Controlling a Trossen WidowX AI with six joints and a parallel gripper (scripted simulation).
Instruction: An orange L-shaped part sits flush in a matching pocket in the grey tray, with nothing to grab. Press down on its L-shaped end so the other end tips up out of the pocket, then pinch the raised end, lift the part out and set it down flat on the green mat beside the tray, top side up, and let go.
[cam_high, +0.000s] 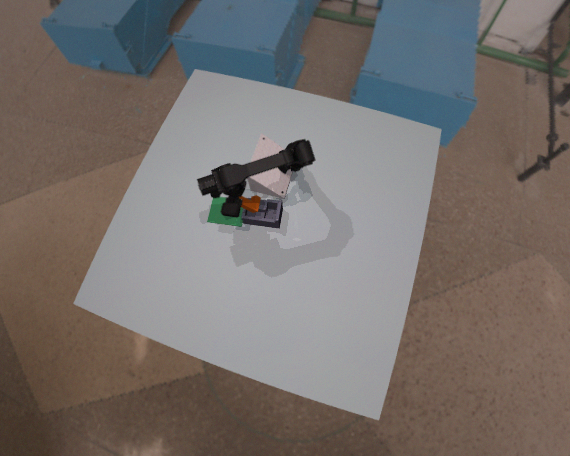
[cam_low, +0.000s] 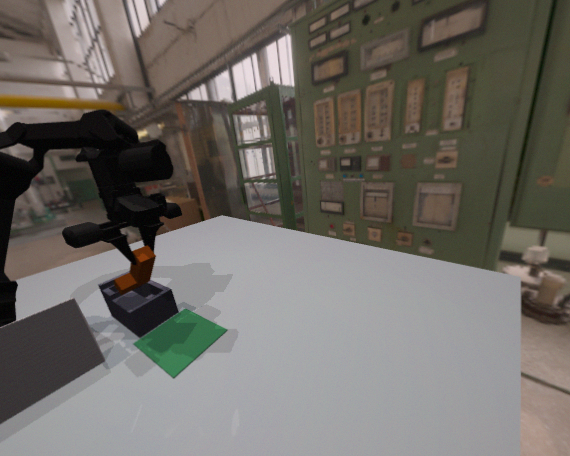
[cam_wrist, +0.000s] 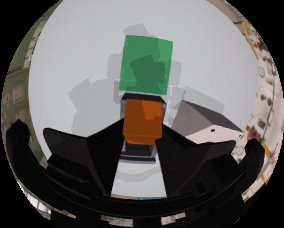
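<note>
Right now my gripper tip is 17 cm above the green mat, 8 cm to the left of it and 1 cm short of it. From my gripper tip the other things lie so: orange L-shaped part 3 cm to the left, 3 cm below, 2 cm behind.
</note>
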